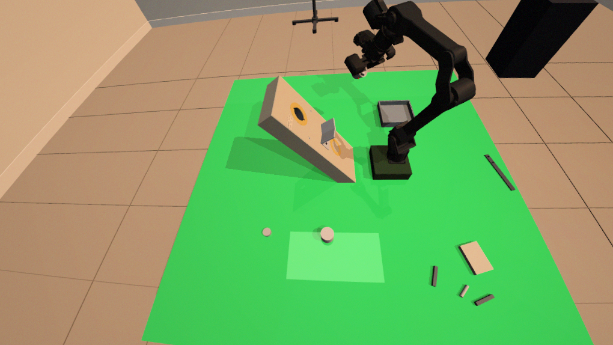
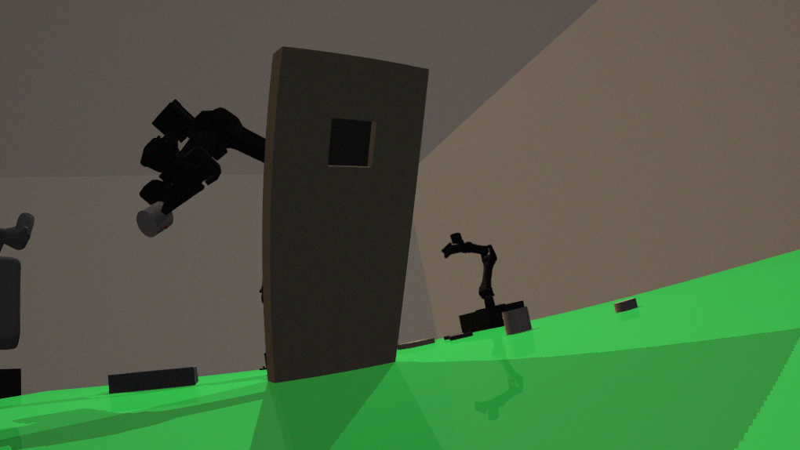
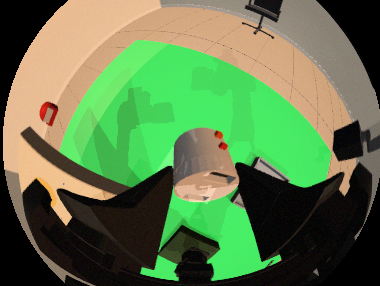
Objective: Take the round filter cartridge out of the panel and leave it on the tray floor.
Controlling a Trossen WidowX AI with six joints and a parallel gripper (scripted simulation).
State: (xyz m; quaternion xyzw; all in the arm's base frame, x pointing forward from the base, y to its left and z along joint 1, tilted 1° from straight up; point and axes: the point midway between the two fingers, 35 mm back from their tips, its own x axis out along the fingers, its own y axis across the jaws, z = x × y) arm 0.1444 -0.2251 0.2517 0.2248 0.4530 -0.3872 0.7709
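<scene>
Right now my gripper tip is 260 mm above the grey tray, 200 mm past it and 40 mm to the left of it. The rest, counted from my gripper tip: grey flap (250 mm to the left, 120 mm ahead, 80 mm below); round filter cartridge (right at my gripper tip).
</scene>
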